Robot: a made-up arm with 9 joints.
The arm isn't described. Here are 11 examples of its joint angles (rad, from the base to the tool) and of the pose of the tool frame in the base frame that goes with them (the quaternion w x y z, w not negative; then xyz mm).
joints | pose
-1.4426 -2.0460 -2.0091 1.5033 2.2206 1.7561 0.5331 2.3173 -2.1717 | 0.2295 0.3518 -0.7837 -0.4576 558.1 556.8 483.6
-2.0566 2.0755 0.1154 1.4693 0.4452 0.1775 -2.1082 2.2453 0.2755 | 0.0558 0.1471 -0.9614 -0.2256 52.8 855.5 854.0
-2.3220 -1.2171 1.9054 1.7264 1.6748 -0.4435 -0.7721 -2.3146 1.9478 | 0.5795 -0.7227 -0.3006 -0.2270 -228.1 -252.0 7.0
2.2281 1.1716 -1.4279 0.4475 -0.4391 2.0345 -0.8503 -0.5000 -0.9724 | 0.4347 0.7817 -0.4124 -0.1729 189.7 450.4 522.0
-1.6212 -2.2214 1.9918 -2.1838 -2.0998 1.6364 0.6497 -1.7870 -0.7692 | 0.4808 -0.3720 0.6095 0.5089 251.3 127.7 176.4
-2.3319 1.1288 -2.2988 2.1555 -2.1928 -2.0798 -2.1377 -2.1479 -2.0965 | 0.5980 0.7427 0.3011 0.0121 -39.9 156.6 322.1
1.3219 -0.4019 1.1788 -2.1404 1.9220 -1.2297 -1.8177 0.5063 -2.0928 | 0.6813 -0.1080 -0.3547 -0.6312 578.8 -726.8 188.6
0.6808 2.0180 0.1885 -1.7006 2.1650 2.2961 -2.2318 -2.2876 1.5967 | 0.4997 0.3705 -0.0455 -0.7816 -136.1 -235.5 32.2
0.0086 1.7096 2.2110 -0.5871 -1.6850 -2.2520 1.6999 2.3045 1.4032 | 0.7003 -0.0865 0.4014 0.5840 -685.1 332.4 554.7
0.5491 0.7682 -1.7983 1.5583 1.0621 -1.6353 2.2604 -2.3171 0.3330 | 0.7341 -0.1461 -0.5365 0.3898 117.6 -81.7 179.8
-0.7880 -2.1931 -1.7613 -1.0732 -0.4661 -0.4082 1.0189 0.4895 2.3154 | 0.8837 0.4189 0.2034 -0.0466 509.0 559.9 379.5
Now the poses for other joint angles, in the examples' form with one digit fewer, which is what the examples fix.
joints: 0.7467 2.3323 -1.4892 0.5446 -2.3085 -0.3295 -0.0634 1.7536 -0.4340
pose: 0.102 -0.324 -0.796 0.501 -152 289 13
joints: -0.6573 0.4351 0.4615 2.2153 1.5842 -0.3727 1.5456 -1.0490 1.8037
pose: 0.864 0.097 0.486 0.092 -213 226 435
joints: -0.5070 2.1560 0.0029 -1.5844 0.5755 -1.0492 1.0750 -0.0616 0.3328
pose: 0.840 0.371 -0.149 0.366 -545 302 346
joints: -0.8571 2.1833 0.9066 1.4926 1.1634 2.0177 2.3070 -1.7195 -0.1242
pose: 0.441 -0.267 -0.573 -0.637 148 578 519
